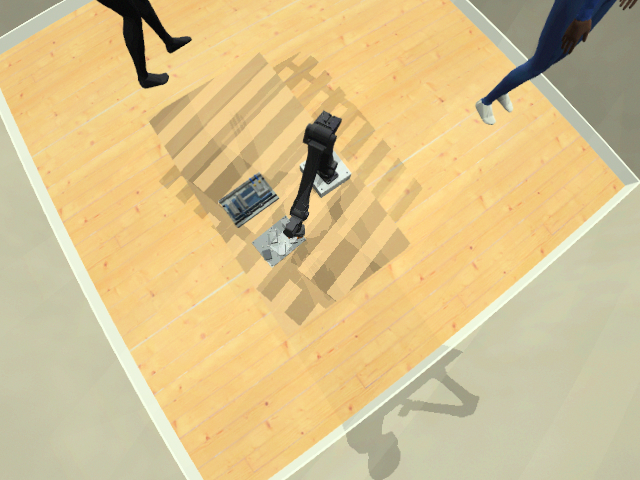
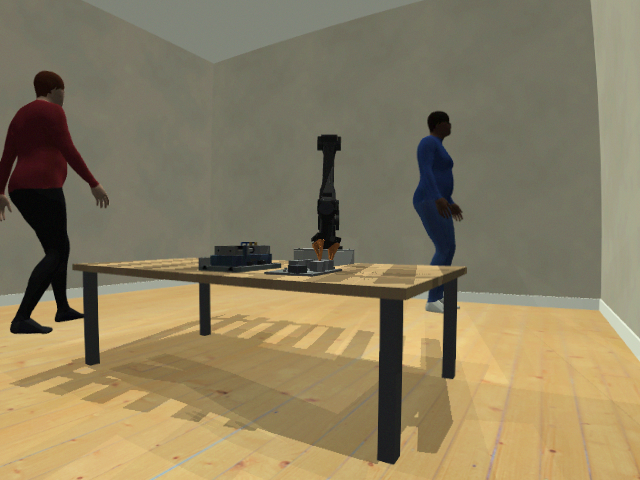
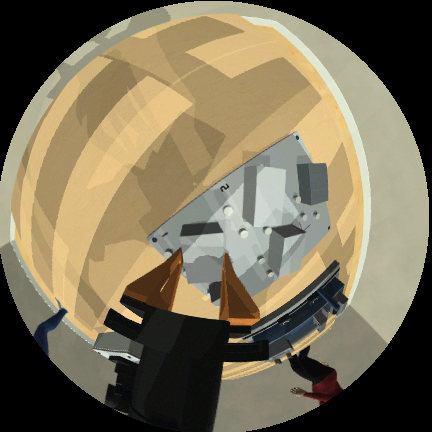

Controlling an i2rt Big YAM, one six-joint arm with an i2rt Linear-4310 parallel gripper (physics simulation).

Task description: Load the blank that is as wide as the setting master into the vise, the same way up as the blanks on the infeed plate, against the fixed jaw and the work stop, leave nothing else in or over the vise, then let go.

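Places are measured from the arm's base along level axes (x ahead, y left, z up), in metres.
Pixels of known places: gripper, fingertip midpoint: (image 1: 293, 238) (image 3: 203, 253); arm's base at its link origin: (image 1: 326, 173) (image 3: 131, 363).
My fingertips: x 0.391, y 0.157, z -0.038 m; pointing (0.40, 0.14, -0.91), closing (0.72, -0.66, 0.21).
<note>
Ahead of a thing's pixels: the offset from my fingertips to its top centre.
My gripper (image 1: 296, 238) (image 2: 325, 258) (image 3: 203, 253) is low over the infeed plate {dx +0.073, dy -0.049, dz -0.028 m} (image 1: 262, 242) (image 2: 275, 272) (image 3: 199, 212). Its orange fingers are closed in on opposite sides of the grey blank {dx -0.003, dy -0.004, dz +0.008 m} (image 3: 202, 244) beside the mark 1, with the tips at its sides. A large light blank {dx +0.089, dy +0.008, dz +0.008 m} (image 3: 270, 192) stands by the mark 2, and another blank {dx +0.082, dy -0.079, dz +0.008 m} (image 3: 285, 248) stands at the plate's far side from it. The vise {dx +0.048, dy -0.352, dz +0.063 m} (image 1: 249, 199) (image 2: 240, 258) (image 3: 299, 315) is blue and grey and stands beside the plate. Its jaws and stop are too small to tell apart.
A dark grey block {dx +0.173, dy -0.029, dz -0.003 m} (image 3: 313, 183) sits at a plate corner and a small dark block {dx -0.024, dy -0.092, dz +0.008 m} (image 3: 215, 290) near the right finger. Several short pale pins stand between the blanks. The arm's base (image 1: 331, 180) is behind the plate. Two people stand away from the table (image 2: 413, 290).
</note>
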